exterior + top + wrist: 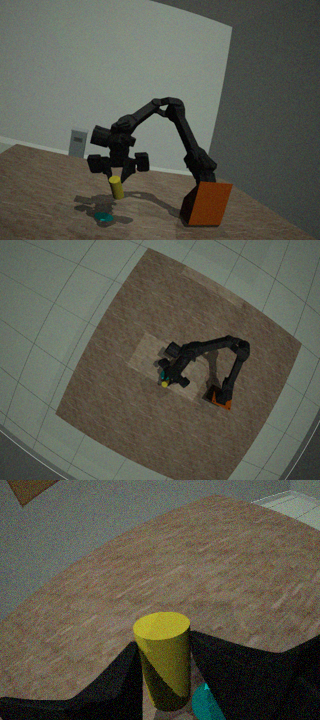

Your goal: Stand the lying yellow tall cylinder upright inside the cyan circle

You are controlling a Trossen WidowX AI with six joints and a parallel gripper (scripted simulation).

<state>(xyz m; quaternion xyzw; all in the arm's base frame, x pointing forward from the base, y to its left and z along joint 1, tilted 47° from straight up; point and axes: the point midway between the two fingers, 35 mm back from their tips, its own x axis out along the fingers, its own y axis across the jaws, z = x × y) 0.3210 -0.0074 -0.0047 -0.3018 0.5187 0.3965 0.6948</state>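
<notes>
My gripper tip is 1 cm short of the cyan circle, 4 cm to the left of it and 13 cm above it. Also, from my gripper tip: yellow cylinder 1 cm behind, 1 cm to the right, 2 cm below.
</notes>
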